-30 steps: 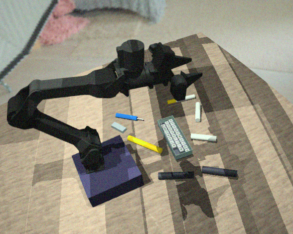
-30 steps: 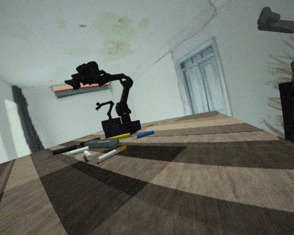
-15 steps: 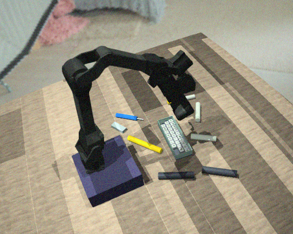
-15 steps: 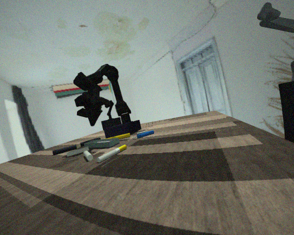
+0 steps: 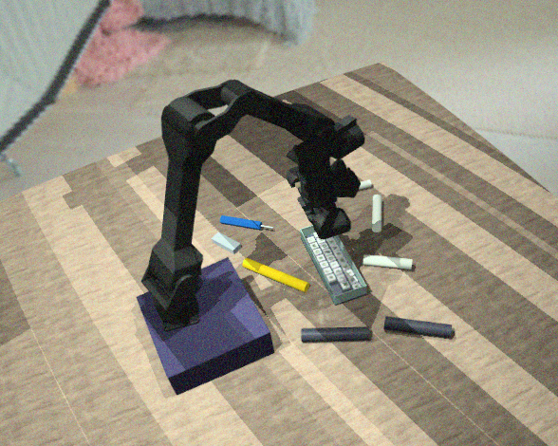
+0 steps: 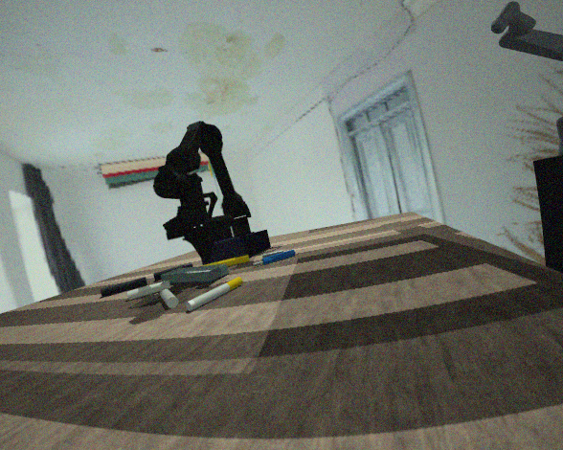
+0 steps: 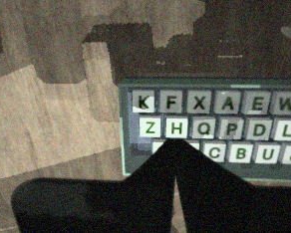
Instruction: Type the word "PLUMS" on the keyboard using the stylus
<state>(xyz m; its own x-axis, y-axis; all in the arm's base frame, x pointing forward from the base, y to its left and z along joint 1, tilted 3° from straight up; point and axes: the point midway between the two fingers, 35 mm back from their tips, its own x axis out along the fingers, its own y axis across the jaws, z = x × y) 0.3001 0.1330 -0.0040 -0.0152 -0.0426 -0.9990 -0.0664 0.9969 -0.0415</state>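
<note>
Now: the blue stylus 12 cm behind my gripper tip, 10 cm to the left of it and 3 cm below it. The rest, counted from my gripper tip: white-and-yellow marker: 9 cm ahead, 13 cm to the left, 3 cm below; then thin grey tip: 9 cm behind, 8 cm to the left, 3 cm below; then yellow marker: 11 cm behind, 6 cm to the right, 3 cm below.
</note>
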